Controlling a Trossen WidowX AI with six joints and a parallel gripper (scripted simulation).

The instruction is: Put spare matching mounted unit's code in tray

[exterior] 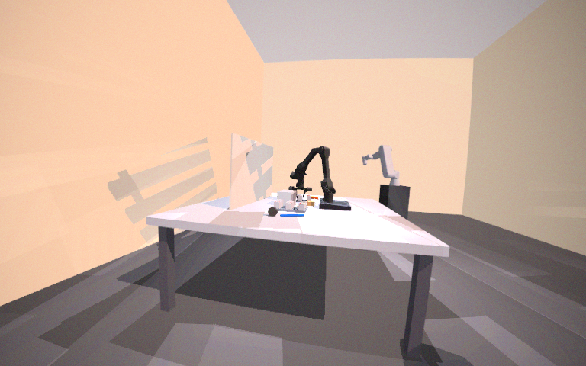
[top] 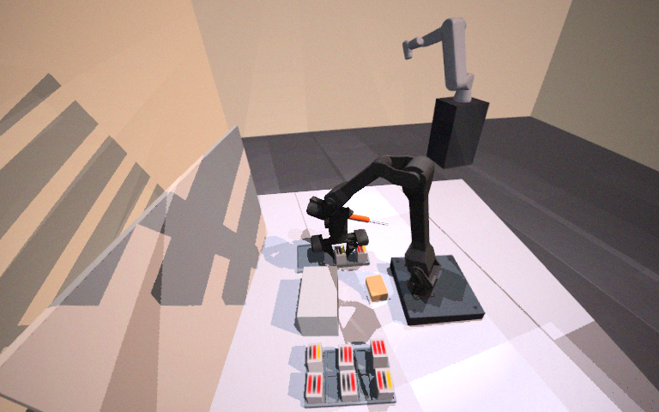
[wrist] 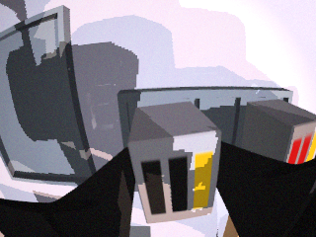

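Now: the grey tray 10 cm ahead of my gripper tip, 4 cm to the right of it and 1 cm below it. Also, from my gripper tip: tan block 8 cm behind, 15 cm to the left; blue pen 5 cm ahead, 53 cm to the left, 1 cm below.
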